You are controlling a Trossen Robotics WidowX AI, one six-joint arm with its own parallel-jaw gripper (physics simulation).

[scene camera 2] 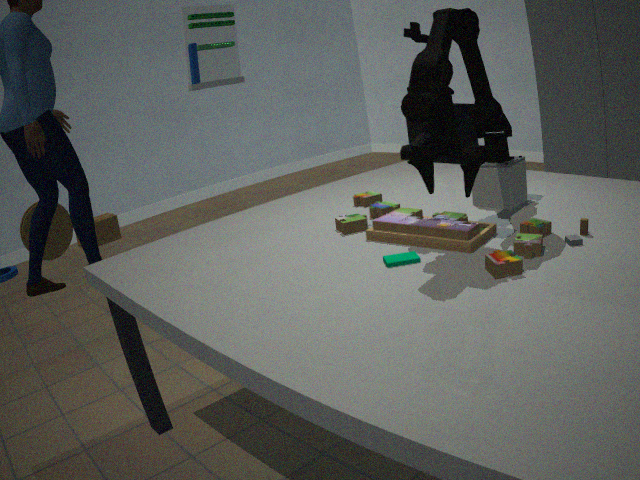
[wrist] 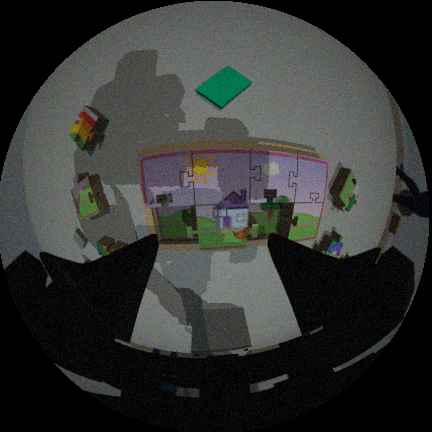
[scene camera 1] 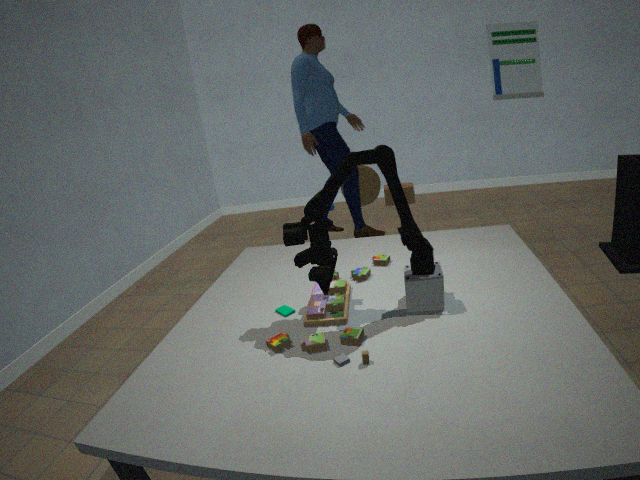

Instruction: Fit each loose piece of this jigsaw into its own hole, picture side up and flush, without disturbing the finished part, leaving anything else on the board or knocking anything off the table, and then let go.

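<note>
The jigsaw board [scene camera 1: 325,323] [scene camera 2: 423,241] [wrist: 200,146] lies flat with its sky row and house piece [wrist: 232,217] in place; lower recesses show left and right of the house. Loose pieces lie picture side up around it: a rainbow one [scene camera 1: 279,342] [scene camera 2: 504,262] [wrist: 87,127], a pink-green one [scene camera 1: 314,342] [scene camera 2: 528,244] [wrist: 91,196], a green-orange one [scene camera 1: 352,335] [scene camera 2: 536,226], a blue-purple one [scene camera 1: 360,273] [scene camera 2: 384,208], a red-orange one [scene camera 1: 381,259] [scene camera 2: 367,198] and a green one [scene camera 2: 351,223] [wrist: 345,189]. My gripper [scene camera 1: 325,292] [scene camera 2: 449,194] [wrist: 213,239] is open and empty above the board's arm side.
A green tile [scene camera 1: 284,310] [scene camera 2: 401,258] [wrist: 224,86] lies beside the board. A grey block [scene camera 1: 341,360] [scene camera 2: 573,240] and a small wooden peg [scene camera 1: 365,357] [scene camera 2: 583,226] stand near the green-orange piece. A person [scene camera 1: 315,93] stands beyond the table.
</note>
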